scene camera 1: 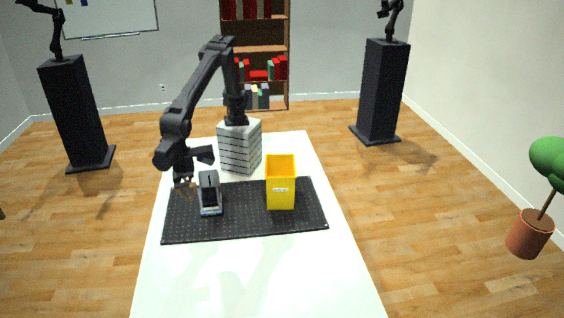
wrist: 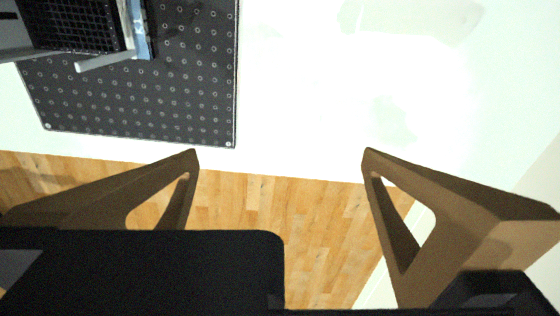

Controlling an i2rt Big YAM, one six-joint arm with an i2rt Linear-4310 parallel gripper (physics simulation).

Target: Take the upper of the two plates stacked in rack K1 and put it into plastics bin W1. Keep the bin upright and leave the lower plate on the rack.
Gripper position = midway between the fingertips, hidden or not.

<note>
In view: my gripper [wrist: 280,156] and a yellow plastics bin W1 [scene camera 1: 280,172].
The wrist view misses the yellow plastics bin W1: it is out of frame.
</note>
